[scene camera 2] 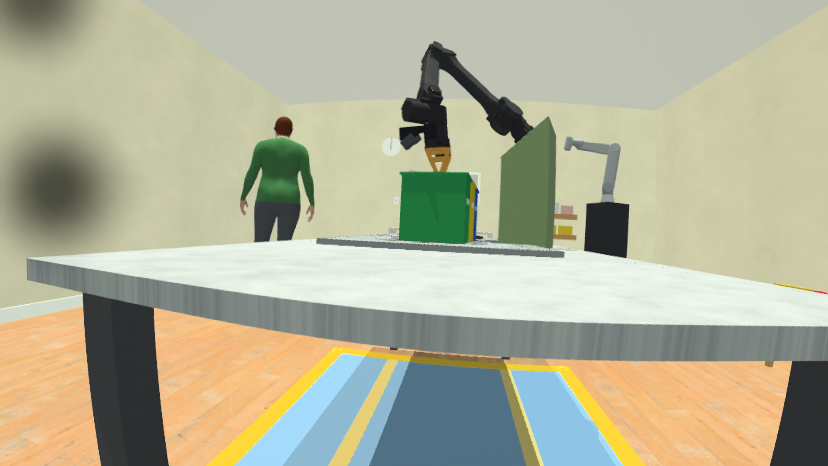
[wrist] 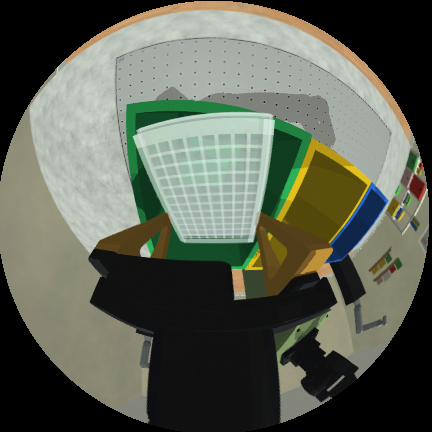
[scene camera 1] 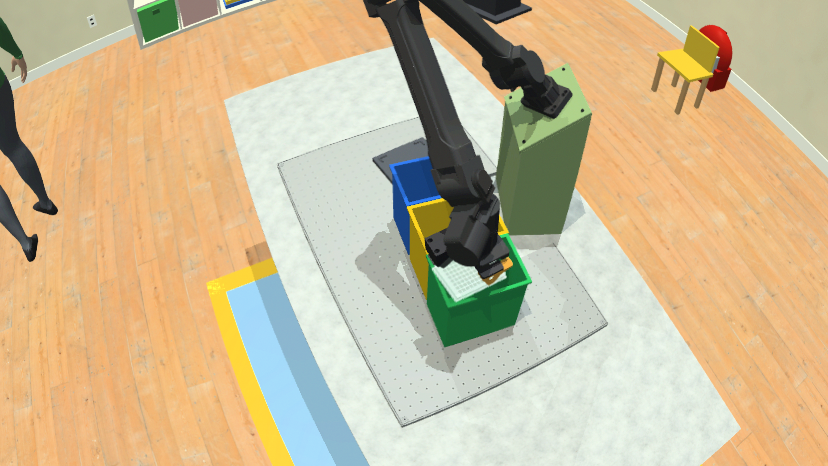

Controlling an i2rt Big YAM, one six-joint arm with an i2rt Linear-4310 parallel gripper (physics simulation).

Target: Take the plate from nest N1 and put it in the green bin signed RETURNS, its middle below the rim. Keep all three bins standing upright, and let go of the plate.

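Where they show: gripper, fingertip midpoint: (wrist: 213, 216) (scene camera 1: 480, 267); arm's base at its link origin: (scene camera 2: 532, 143) (wrist: 297, 345) (scene camera 1: 548, 99).
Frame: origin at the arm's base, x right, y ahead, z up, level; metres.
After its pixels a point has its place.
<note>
My gripper (scene camera 1: 496, 275) (scene camera 2: 440, 169) {z -0.177, x -0.121, y 0.363 m} (wrist: 213, 216) {z -0.177, x -0.121, y 0.363 m} is shut on the plate, one orange finger at each side of its near end. The pale, clear plate (scene camera 1: 466, 279) {z -0.169, x -0.124, y 0.408 m} (wrist: 215, 175) {z -0.173, x -0.107, y 0.404 m} with a grid of wells lies roughly level over the mouth of the green bin (scene camera 1: 480, 324) {z -0.291, x -0.176, y 0.403 m} (scene camera 2: 434, 208) {z -0.264, x -0.182, y 0.390 m} (wrist: 131, 150) {z -0.170, x -0.156, y 0.446 m}, about at rim height. In the wrist view its far right corner overlaps the bin's rim. In scene camera 2 the bin's wall hides nearly all of the plate, and the fingertips stand at the rim. The green bin is upright. The sign RETURNS is not readable.
The yellow bin (scene camera 1: 428, 218) {z -0.216, x 0.062, y 0.324 m} (wrist: 325, 187) {z -0.236, x 0.058, y 0.316 m} stands upright beside the green one, with the blue bin (scene camera 1: 414, 182) {z -0.240, x 0.175, y 0.255 m} (wrist: 359, 221) {z -0.199, x 0.165, y 0.234 m} upright beyond it. A dark grey flat nest (scene camera 1: 399, 155) {z -0.338, x 0.344, y 0.147 m} lies behind the blue bin. The green pedestal (scene camera 1: 538, 179) {z -0.159, x -0.062, y 0.093 m} (scene camera 2: 526, 191) {z -0.184, x -0.084, y 0.069 m} carries the arm.
</note>
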